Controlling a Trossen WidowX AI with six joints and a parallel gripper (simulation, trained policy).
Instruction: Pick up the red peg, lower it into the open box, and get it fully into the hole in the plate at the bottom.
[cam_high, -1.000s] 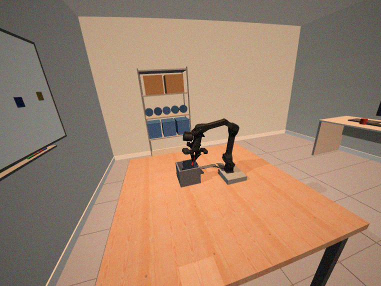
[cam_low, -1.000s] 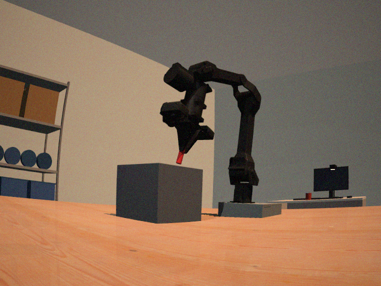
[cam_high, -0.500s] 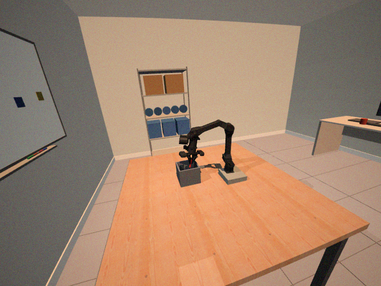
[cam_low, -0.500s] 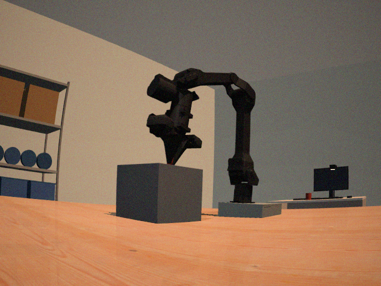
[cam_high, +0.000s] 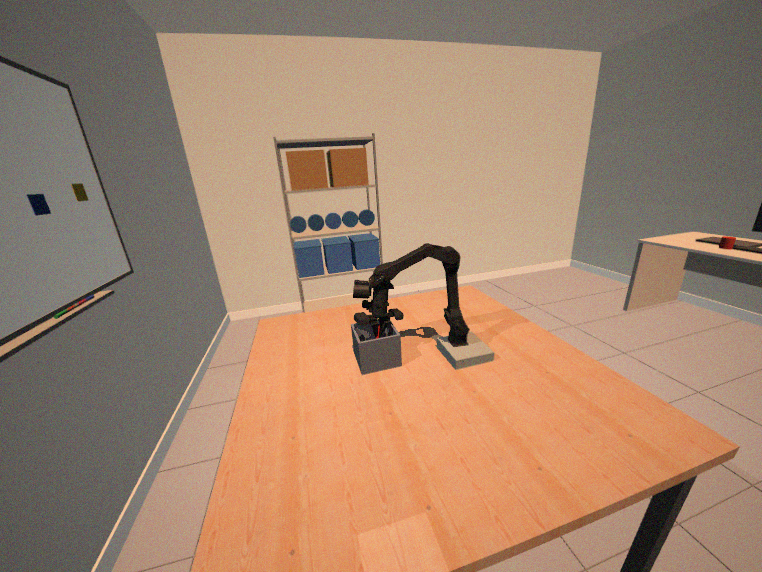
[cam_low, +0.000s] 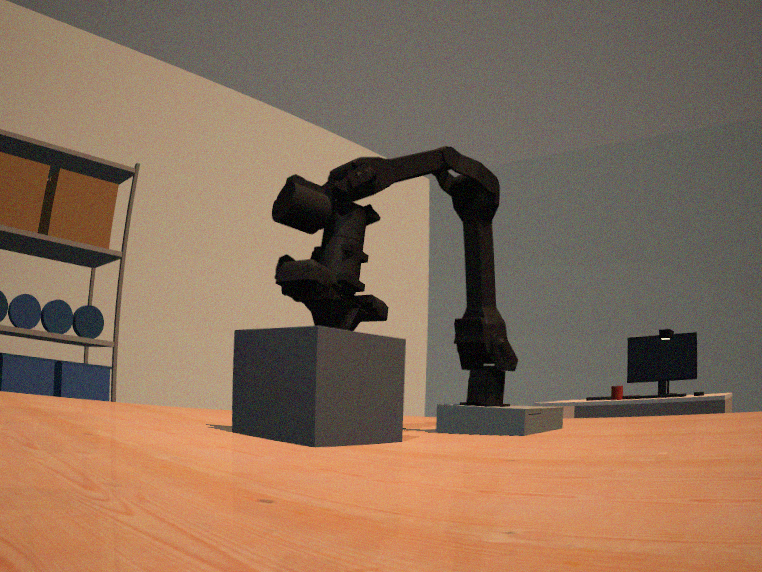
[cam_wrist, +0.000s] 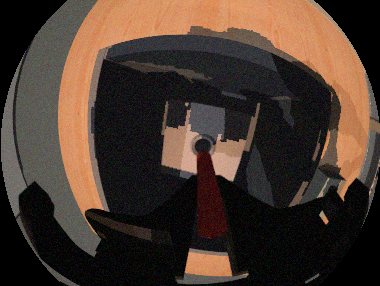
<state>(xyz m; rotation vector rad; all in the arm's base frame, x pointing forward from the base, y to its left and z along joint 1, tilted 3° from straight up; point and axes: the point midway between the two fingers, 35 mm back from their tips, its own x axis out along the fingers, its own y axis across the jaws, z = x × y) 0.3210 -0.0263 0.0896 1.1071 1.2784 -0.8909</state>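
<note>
The red peg lies 1 cm above my gripper tip. Also, from my gripper tip: light plate (1 cm ahead, 1 cm to the right, 6 cm below).
</note>
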